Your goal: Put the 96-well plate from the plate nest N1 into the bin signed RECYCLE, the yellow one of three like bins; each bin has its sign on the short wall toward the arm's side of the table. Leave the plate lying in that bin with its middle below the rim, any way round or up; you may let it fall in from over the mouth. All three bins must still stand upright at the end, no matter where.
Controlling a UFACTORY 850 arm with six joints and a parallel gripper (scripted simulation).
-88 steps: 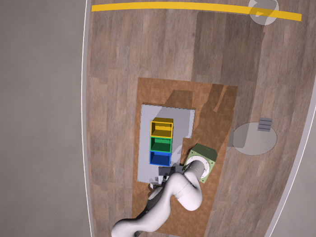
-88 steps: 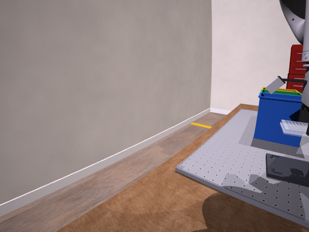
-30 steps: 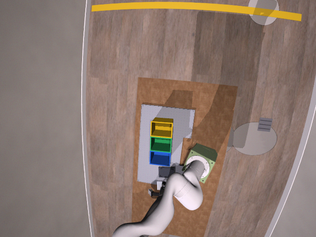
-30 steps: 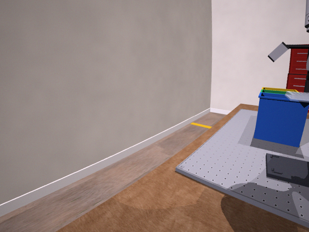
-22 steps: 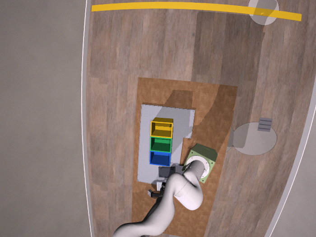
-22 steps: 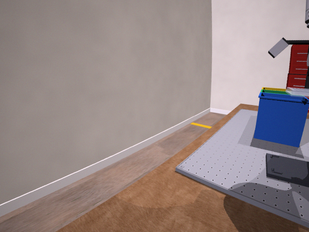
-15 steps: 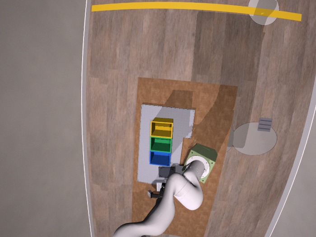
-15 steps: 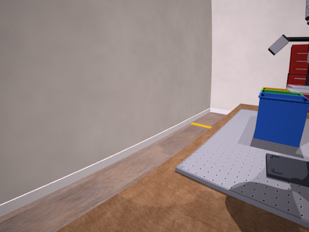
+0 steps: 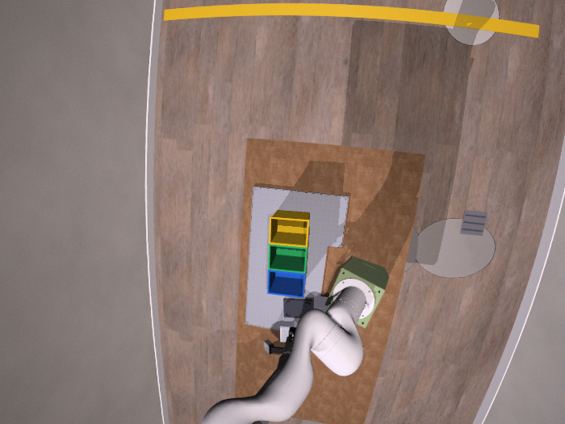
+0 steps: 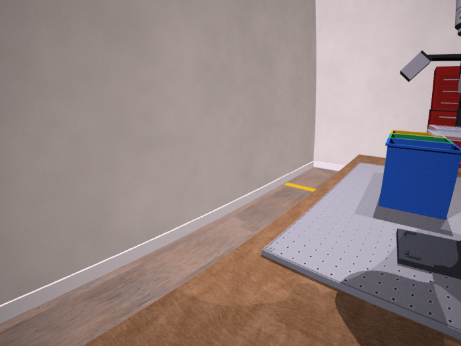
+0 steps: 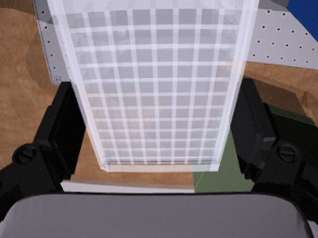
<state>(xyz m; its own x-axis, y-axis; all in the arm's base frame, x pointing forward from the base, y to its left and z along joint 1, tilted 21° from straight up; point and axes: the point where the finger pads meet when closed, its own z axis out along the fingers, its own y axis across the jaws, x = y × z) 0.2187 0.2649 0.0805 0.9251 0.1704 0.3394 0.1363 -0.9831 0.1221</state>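
Now: the yellow bin 100 mm ahead of my hand, 500 mm to the right of it and 160 mm below it. Also, from my hand: 96-well plate (10 mm below); then dark plate nest (240 mm below); then blue bin (80 mm ahead, 240 mm to the right, 160 mm below).
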